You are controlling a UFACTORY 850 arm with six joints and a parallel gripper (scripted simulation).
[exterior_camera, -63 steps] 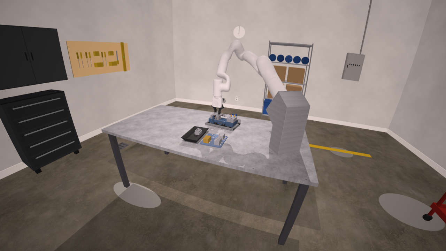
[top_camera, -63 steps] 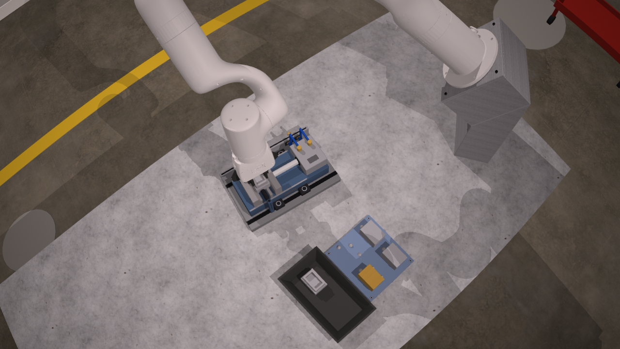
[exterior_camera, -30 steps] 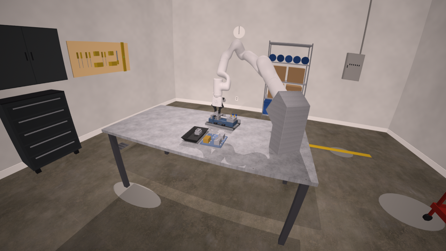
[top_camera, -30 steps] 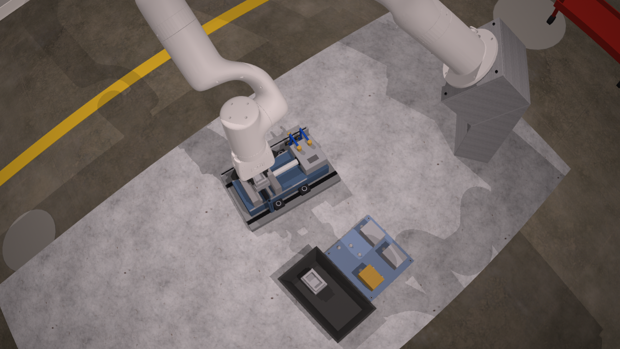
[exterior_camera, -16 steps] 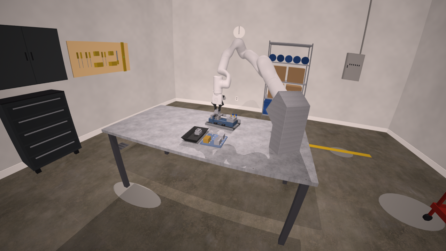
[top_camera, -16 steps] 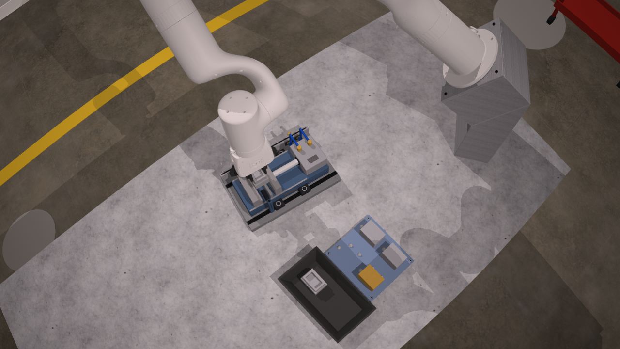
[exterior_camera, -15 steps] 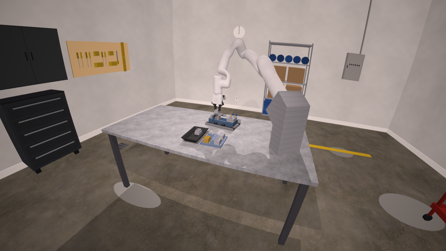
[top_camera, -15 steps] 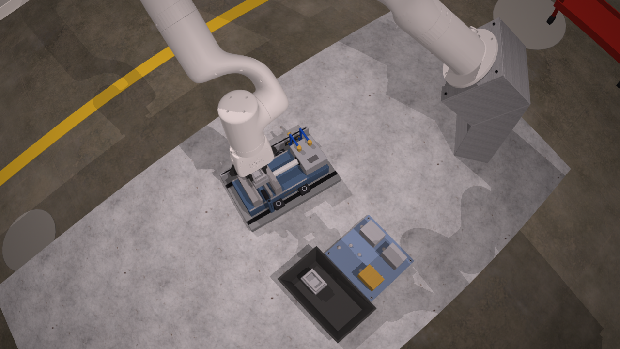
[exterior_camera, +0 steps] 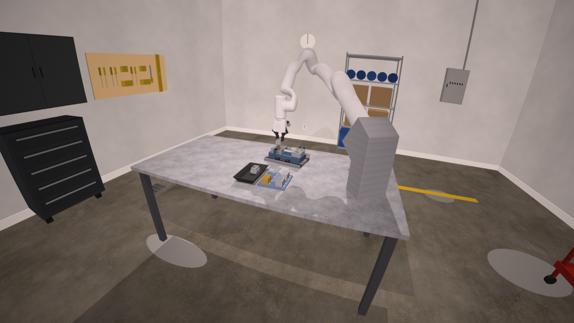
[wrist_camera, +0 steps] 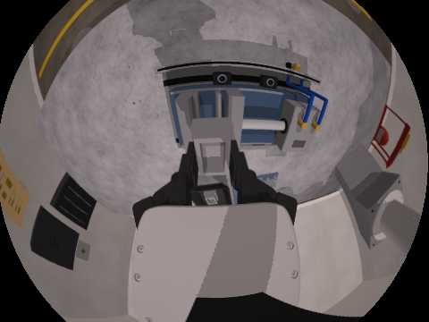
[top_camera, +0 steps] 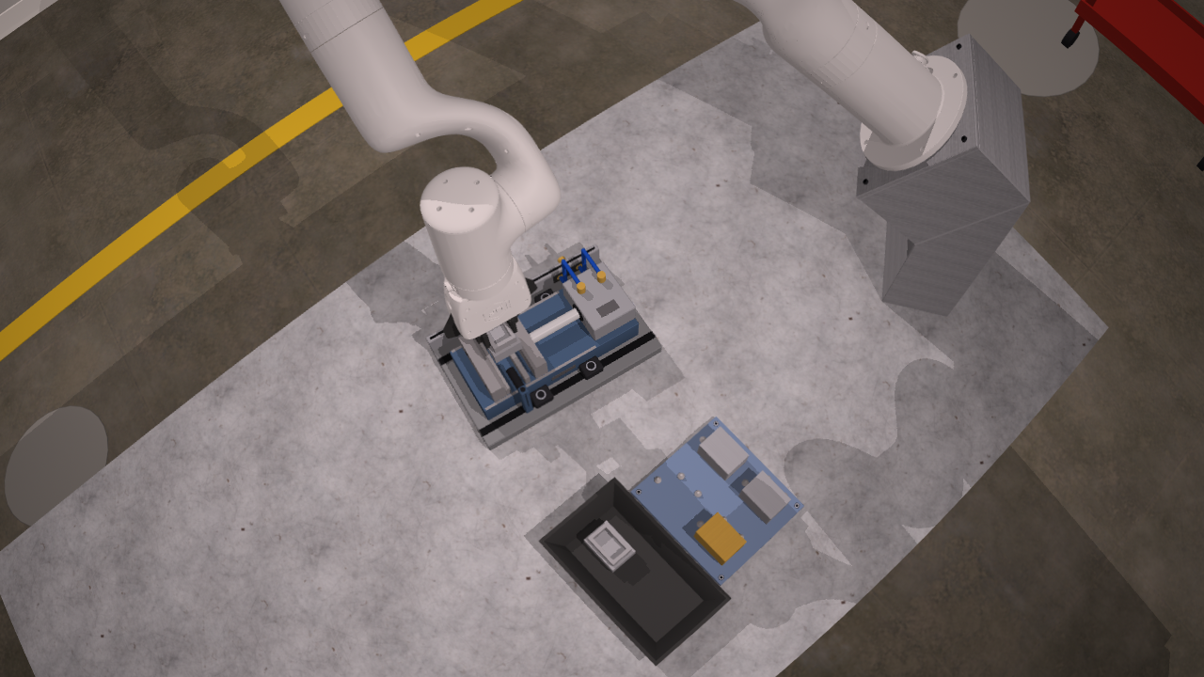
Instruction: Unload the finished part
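My hand is 7 cm short of the yellow block, 40 cm to the right of it and 14 cm above it. The rest, counted from my hand: blue fixture plate (1 cm ahead, 37 cm to the left, 16 cm below); vise (6 cm behind, 3 cm to the left, 13 cm below).
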